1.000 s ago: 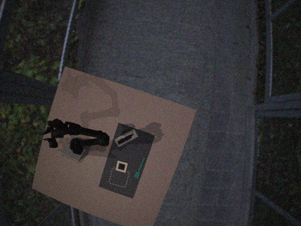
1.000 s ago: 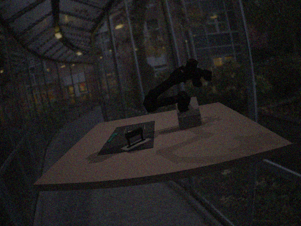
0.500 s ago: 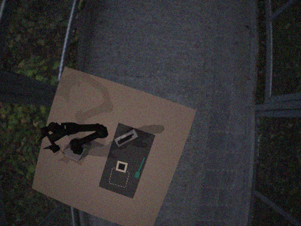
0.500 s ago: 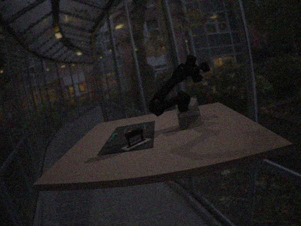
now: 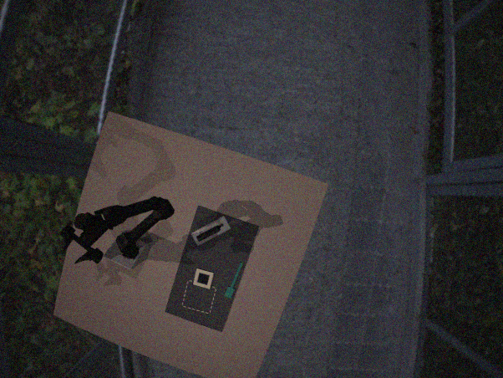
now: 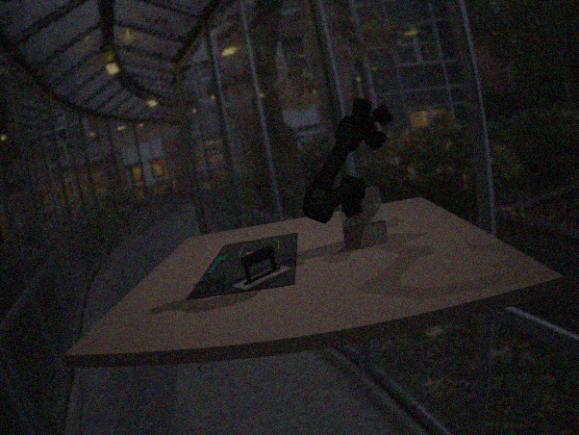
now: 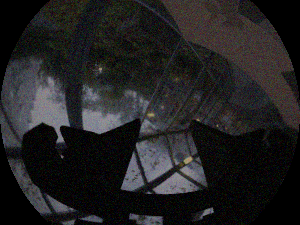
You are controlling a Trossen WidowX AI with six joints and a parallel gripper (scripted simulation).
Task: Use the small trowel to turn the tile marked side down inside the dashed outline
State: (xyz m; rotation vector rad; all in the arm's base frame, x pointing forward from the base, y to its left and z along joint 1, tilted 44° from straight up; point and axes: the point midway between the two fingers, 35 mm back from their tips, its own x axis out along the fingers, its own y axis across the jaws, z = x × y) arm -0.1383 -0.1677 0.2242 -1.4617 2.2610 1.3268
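Right now the dark mat is 53 cm ahead of my gripper tip, 2 cm to the right of it and 44 cm below it. Also, from my gripper tip: green trowel 67 cm ahead, 5 cm to the right, 42 cm below; tile 51 cm ahead, 7 cm to the right, 42 cm below.
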